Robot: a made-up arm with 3 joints. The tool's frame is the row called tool.
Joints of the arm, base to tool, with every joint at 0 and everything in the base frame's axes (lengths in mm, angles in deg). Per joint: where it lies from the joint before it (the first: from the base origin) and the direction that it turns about. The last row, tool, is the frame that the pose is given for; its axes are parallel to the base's.
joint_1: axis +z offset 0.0 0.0 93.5
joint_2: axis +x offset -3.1 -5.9 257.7
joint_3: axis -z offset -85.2 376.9 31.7
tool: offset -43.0 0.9 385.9
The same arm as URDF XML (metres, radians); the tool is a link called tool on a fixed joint. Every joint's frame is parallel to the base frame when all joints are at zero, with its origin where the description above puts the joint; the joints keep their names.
<robot name="arm">
<joint name="joint_1" type="continuous"><parent link="base"/><child link="link1"/><origin xyz="0.0000 0.0000 0.0935"/><axis xyz="0 0 1"/></joint>
<joint name="joint_2" type="continuous"><parent link="link1"/><child link="link2"/><origin xyz="-0.0031 -0.0059 0.2577"/><axis xyz="1 0 0"/></joint>
<joint name="joint_3" type="continuous"><parent link="link2"/><child link="link3"/><origin xyz="-0.0852 0.3769 0.0317"/><axis xyz="0 0 -1"/></joint>
<joint name="tool_joint" type="fixed"><parent link="link3"/><child link="tool"/><origin xyz="-0.0430 0.0009 0.3859"/></joint>
<link name="base"/>
<link name="link1"/>
<link name="link2"/>
<link name="link3"/>
<link name="tool"/>
</robot>

